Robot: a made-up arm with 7 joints.
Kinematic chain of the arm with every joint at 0, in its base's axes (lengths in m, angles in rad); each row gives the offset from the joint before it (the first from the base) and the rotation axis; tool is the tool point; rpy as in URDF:
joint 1: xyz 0 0 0.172 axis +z
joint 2: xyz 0 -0.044 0.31 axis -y
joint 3: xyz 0 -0.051 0.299 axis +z
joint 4: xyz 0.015 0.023 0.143 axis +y
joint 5: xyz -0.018 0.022 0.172 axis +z
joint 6: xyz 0 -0.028 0.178 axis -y
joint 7: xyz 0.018 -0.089 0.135 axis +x
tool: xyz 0 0 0 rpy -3.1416 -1.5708 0
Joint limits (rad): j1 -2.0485..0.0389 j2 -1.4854..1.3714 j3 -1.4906..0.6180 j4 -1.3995..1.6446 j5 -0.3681..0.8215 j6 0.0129..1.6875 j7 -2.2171..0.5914
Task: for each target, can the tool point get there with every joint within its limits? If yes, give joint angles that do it. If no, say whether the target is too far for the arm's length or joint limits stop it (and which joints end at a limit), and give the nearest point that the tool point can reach.
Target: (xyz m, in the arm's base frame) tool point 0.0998 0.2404 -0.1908
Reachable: no: joint limits stop it (at a limit: joint 1, joint 2, joint 4, joint 5) | nearest point 0.1599 0.4165 0.1199 | short by 0.362 m
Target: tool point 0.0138 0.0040 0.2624
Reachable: no: joint limits stop it (at a limit: joint 1, joint 2, joint 4, joint 5, joint 6) | nearest point 0.2298 0.3047 0.2237 | short by 0.372 m
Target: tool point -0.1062 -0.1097 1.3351
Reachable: yes | joints -1.0253 -0.0573 0.4194 0.3161 -0.1946 1.5018 -1.2694
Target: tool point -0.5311 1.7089 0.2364
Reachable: no: too far | nearest point -0.2727 0.8775 0.4602 | short by 0.899 m
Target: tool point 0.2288 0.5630 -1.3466
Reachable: no: too far | nearest point 0.1632 0.5005 0.0991 | short by 1.449 m
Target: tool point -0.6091 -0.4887 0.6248
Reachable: yes | joints -1.6954 -1.2475 -1.2326 1.3021 0.7046 0.9513 -1.2623
